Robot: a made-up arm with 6 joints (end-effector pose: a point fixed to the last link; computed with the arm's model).
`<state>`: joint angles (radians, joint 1 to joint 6).
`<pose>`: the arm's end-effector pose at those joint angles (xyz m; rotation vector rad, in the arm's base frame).
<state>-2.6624 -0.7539 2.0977 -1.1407 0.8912 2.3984</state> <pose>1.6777 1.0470 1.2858 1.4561 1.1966 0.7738</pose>
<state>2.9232 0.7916 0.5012 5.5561 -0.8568 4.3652</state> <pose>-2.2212 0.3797 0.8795 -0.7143 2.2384 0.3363</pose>
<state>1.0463 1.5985 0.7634 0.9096 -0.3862 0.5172</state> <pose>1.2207 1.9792 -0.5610 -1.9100 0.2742 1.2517</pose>
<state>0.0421 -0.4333 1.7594 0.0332 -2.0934 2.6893</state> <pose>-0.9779 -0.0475 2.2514 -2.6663 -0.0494 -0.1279</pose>
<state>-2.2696 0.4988 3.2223 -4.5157 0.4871 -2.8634</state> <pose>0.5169 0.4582 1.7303 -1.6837 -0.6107 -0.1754</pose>
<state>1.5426 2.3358 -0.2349 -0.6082 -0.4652 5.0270</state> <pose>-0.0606 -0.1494 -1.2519 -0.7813 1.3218 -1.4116</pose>
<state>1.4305 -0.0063 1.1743 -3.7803 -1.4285 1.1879</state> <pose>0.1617 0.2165 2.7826 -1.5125 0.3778 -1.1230</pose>
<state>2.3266 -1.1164 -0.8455 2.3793 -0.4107 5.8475</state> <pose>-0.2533 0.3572 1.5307 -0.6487 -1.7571 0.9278</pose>
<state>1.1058 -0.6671 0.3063 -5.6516 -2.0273 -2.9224</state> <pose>0.1183 -0.0242 2.2059 2.1301 0.5409 -0.9646</pose>
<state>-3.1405 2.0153 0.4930 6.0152 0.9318 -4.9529</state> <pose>-1.6075 0.0450 -1.3932 0.9102 1.6454 -2.3152</pose>
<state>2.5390 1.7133 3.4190 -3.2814 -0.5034 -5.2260</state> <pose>-0.5844 0.4200 1.5688 -1.1579 -0.6107 -0.8966</pose>
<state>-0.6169 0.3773 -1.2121 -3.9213 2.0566 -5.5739</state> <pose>0.5901 -0.2509 0.3138 -0.0807 -0.9117 1.4562</pose>
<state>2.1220 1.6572 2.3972 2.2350 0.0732 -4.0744</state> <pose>-1.1345 1.8213 1.4147 1.6113 1.7149 1.9850</pose>
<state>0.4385 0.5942 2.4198 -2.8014 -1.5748 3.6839</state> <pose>0.0053 0.0836 2.3516 -0.2329 2.7792 0.9207</pose>
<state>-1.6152 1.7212 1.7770 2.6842 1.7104 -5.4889</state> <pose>-0.0106 -2.4051 0.3249 -2.0152 0.4576 1.2949</pose>
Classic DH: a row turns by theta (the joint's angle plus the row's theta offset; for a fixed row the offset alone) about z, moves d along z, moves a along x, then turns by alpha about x. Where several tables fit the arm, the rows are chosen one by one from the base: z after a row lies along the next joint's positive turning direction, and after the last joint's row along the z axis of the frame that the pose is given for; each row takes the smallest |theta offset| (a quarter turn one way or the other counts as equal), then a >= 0, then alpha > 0; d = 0 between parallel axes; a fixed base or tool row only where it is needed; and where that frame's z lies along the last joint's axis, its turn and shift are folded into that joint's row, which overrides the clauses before.
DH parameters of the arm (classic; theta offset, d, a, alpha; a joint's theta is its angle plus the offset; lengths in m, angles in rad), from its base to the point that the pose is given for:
joint 1: 0 0.39 0.15 -1.5708
joint 2: -1.5708 0 1.1 3.1416
joint 3: 0 0 0.23 -1.5708
joint 4: 0 -1.2 0 1.5708
joint 5: 0 0 0 -1.5708
joint 6: 1.5708 -0.22 0 1.5708
tool (fixed): -1.5708 0 0 0

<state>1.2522 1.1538 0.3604 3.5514 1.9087 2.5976</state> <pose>0.6970 1.8493 0.0600 -1.5340 1.6541 -0.3628</pose>
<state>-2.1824 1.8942 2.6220 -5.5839 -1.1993 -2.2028</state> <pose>-1.3138 -1.6435 0.9464 -0.6241 2.2223 2.0853</pose>
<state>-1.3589 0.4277 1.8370 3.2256 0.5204 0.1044</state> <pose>0.1404 -0.6965 2.7832 1.7423 -1.5991 0.7549</pose>
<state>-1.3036 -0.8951 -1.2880 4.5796 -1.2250 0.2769</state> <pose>0.3478 -0.4934 0.8278 1.7063 -0.0761 -0.0885</pose>
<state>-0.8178 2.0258 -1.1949 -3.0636 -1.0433 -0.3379</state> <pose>-0.1271 0.1573 -0.4080 -0.9182 0.7128 1.9050</pose>
